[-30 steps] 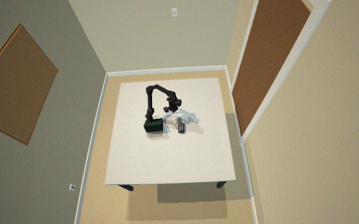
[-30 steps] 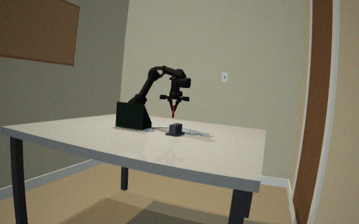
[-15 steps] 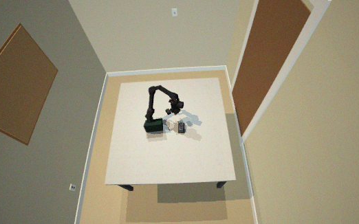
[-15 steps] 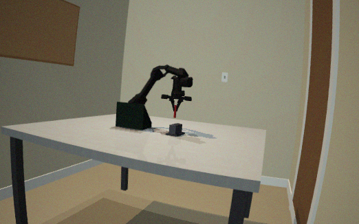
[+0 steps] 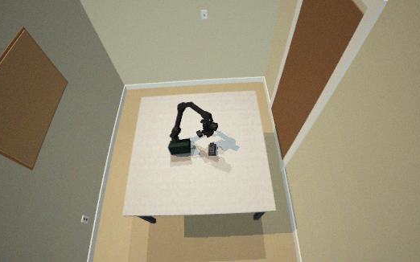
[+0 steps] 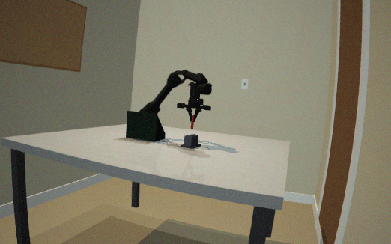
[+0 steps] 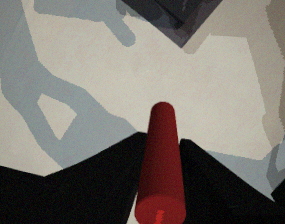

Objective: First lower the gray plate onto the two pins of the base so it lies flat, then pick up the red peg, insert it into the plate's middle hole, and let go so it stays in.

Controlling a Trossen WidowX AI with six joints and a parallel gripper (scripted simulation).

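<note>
Right now my gripper tip is 30 mm short of the gray plate, 100 mm to the left of it and 80 mm above it. Also, from my gripper tip: dark base (30 mm ahead, 100 mm to the right, 110 mm below); red peg (right at my gripper tip).
</note>
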